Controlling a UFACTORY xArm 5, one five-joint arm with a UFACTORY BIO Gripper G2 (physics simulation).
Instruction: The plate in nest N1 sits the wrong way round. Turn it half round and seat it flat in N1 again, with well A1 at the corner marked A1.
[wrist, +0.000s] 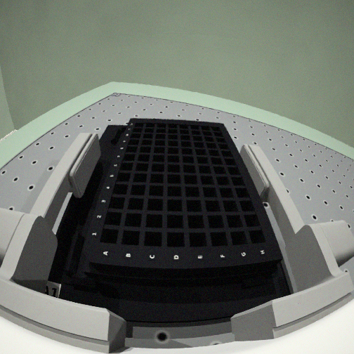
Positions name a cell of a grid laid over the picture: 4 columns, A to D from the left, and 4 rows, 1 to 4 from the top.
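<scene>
A black well plate (C3) and a black nest N1 (B4) are visible, as is my gripper (B2).
</scene>
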